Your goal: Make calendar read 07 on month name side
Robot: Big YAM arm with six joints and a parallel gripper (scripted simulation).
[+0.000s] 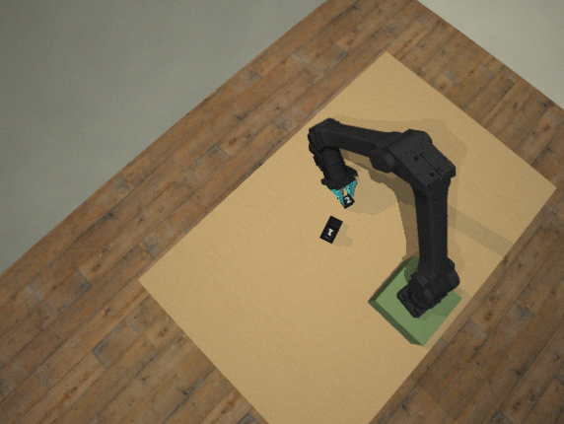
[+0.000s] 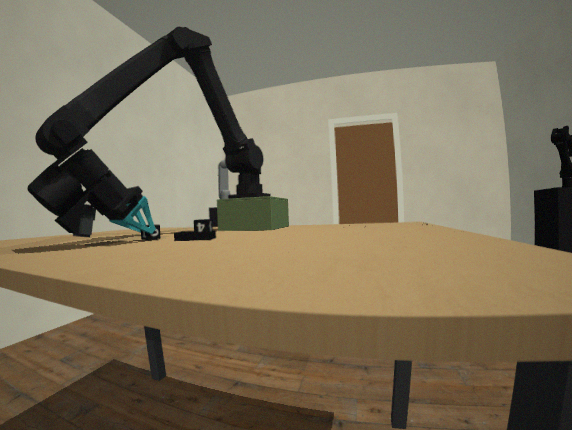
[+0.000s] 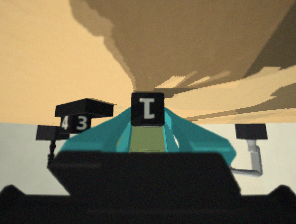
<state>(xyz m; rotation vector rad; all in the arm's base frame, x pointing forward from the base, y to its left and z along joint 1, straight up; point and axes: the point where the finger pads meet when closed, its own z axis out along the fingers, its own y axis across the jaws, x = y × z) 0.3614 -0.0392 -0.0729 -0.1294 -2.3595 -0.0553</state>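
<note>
Now: hand 1 cm past the digit cube and 1 cm above it. Round my hand: black calendar tray (10 cm to the left, 5 cm behind, 2 cm below).
</note>
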